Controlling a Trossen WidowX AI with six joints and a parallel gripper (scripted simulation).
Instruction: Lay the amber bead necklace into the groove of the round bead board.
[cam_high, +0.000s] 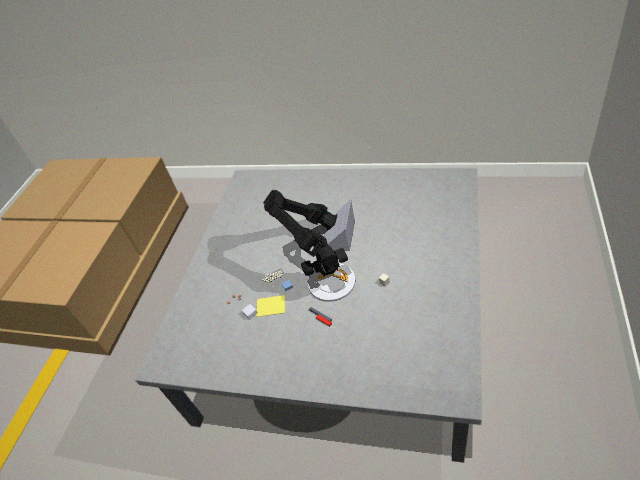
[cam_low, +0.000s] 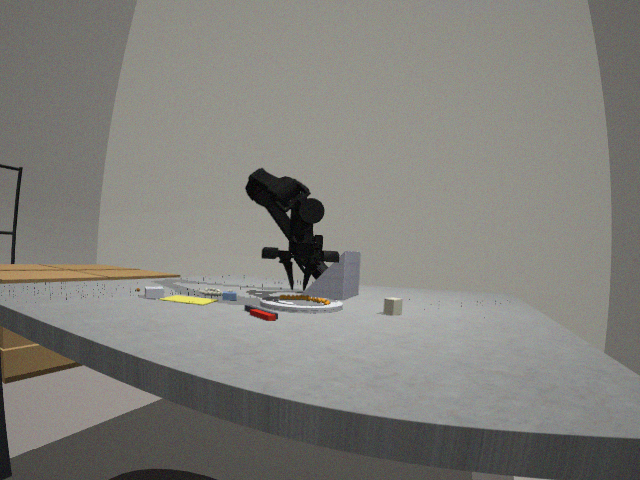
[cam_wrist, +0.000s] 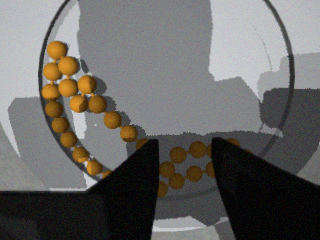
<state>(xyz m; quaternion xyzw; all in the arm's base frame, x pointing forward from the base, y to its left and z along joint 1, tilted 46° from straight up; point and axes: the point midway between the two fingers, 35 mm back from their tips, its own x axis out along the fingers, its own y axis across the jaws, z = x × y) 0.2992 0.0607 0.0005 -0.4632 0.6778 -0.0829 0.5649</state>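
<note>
The round bead board is 3 cm below my gripper tip, 2 cm to the left of it and 1 cm ahead of it. From my gripper tip the other things lie so: blue cube: 17 cm to the right, 5 cm ahead, 3 cm below; cream cube: 24 cm to the left, 2 cm below, 1 cm behind; red-handled tool: 19 cm ahead, 3 cm below, 2 cm to the left.
</note>
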